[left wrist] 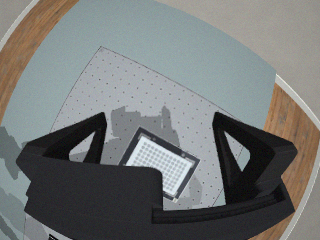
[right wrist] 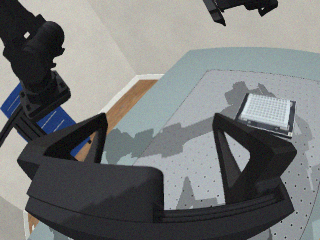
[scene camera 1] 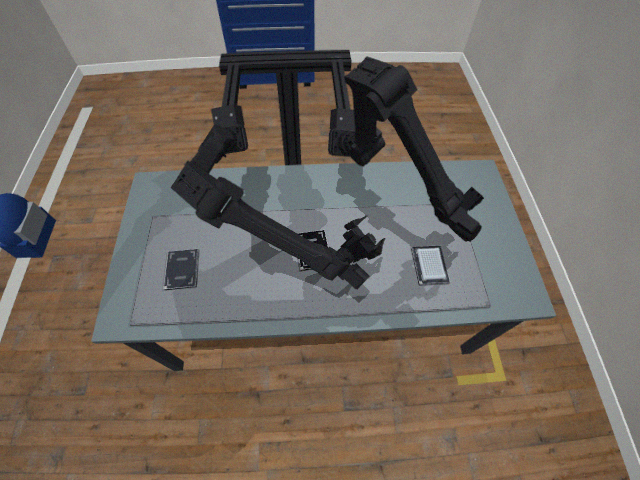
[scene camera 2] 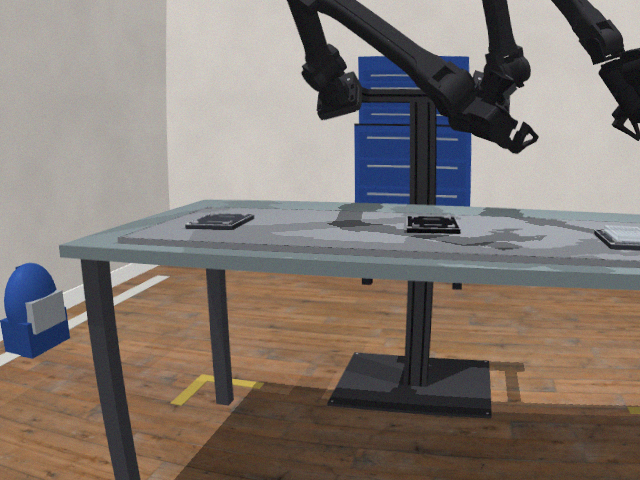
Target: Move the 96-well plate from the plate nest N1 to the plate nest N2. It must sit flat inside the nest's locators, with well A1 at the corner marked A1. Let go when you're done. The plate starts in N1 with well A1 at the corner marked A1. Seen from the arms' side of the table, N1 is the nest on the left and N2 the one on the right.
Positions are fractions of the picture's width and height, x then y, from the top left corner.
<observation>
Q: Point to a dark fixture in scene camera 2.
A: At 0.69,0.46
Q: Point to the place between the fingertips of the left gripper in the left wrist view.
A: At 0.50,0.49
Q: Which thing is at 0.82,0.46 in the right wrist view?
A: A white 96-well plate.
</observation>
